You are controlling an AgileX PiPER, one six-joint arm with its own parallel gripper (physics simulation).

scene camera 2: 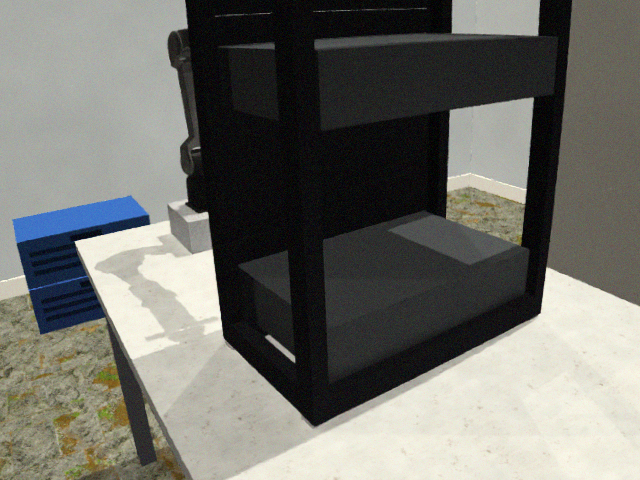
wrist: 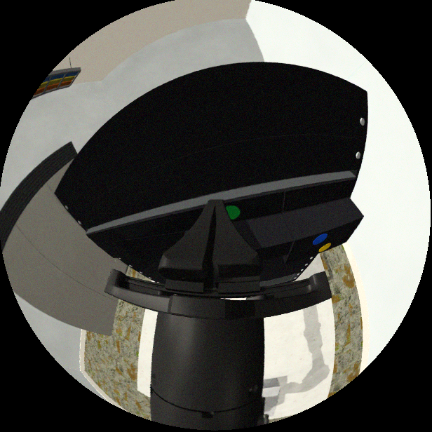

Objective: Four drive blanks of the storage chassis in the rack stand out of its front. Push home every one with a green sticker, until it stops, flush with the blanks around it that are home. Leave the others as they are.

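Note:
In the wrist view my gripper [wrist: 216,207] is shut and empty, its fingertips in front of the dark front of the storage chassis. A green sticker [wrist: 233,212] shows immediately right of the fingertips, below a long grey ledge [wrist: 270,188]. To the right, a projecting dark block [wrist: 300,221] stands out of the front; a blue sticker [wrist: 320,239] and a yellow sticker [wrist: 325,247] show at its right end. A second green sticker does not show. My fingers hide part of the front; contact cannot be told. In the scene view the black rack [scene camera 2: 305,206] hides my gripper.
The arm [scene camera 2: 188,103] rises behind the rack from a pale block [scene camera 2: 180,227] on the table [scene camera 2: 465,439]. A blue cabinet [scene camera 2: 82,219] stands left beyond the table. A large grey-brown cabinet [wrist: 65,265] stands left of the rack in the wrist view.

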